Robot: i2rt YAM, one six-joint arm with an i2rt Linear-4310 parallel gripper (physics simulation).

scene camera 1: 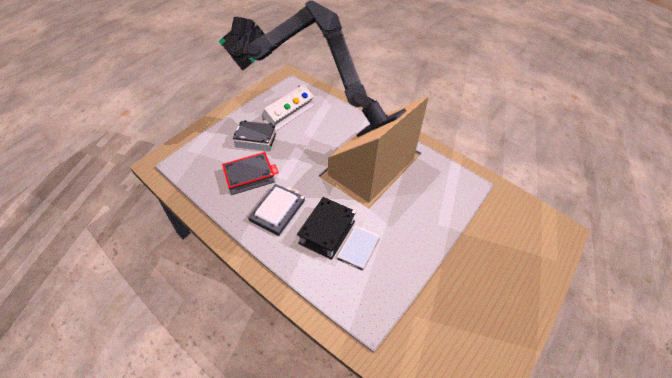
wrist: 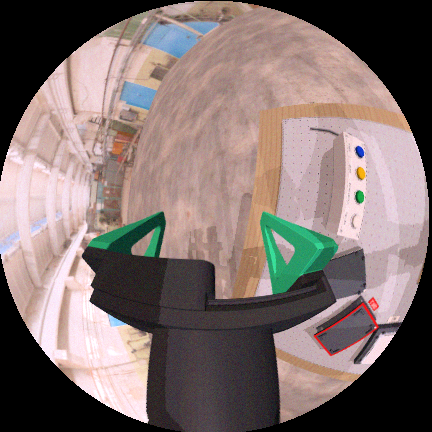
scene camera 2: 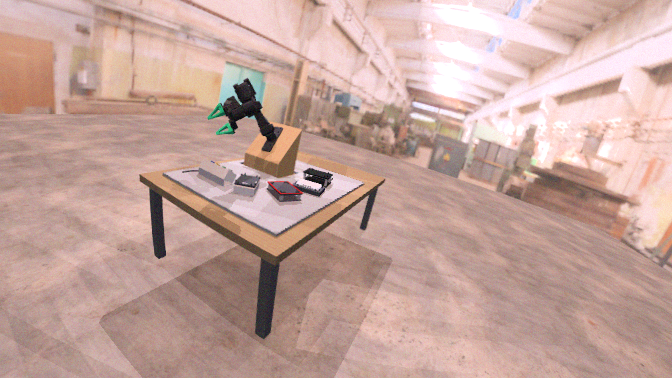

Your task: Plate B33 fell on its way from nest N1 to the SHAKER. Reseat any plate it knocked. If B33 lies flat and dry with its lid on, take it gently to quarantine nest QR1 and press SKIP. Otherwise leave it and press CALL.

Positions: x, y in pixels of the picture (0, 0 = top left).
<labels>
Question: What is my gripper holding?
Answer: Nothing.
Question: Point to a white plate lid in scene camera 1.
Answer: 360, 244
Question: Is my gripper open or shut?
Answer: Open.
</labels>
